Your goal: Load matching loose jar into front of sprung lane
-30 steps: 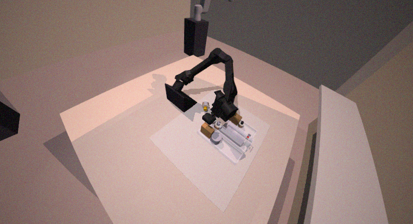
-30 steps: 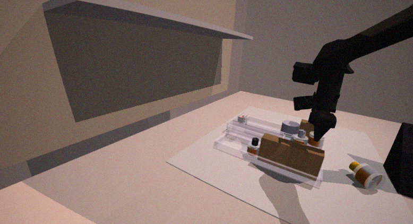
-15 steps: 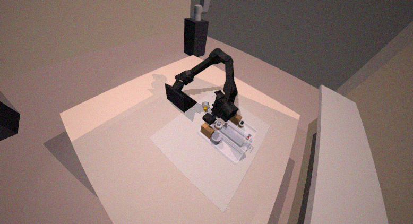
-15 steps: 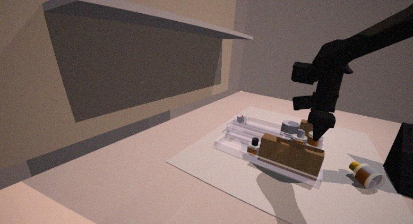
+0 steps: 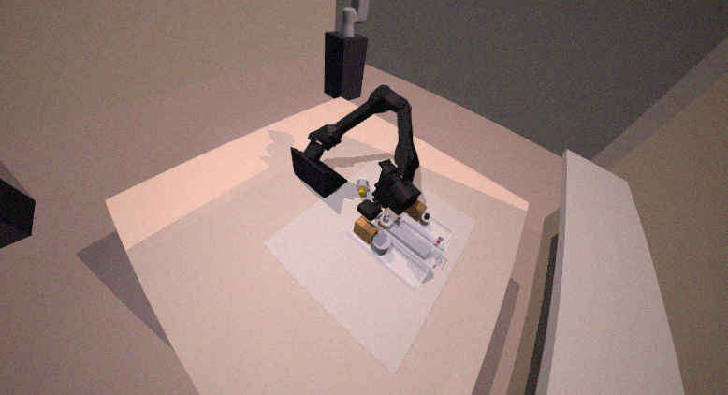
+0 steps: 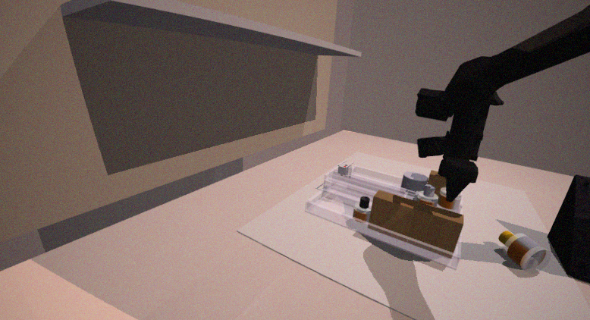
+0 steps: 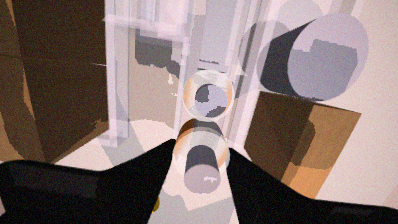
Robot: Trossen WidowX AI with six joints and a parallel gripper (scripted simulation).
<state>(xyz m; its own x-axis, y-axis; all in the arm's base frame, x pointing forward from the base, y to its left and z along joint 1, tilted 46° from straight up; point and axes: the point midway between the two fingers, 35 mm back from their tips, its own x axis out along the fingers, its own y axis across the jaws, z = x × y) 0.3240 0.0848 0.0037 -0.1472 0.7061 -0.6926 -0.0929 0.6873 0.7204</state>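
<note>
My gripper tip is now 9 cm short of the grey cylinder, 7 cm to the left of it and 3 cm above it. From my gripper tip the other things lie so: clear lane rack: 14 cm ahead, 4 cm to the left, 4 cm below.
</note>
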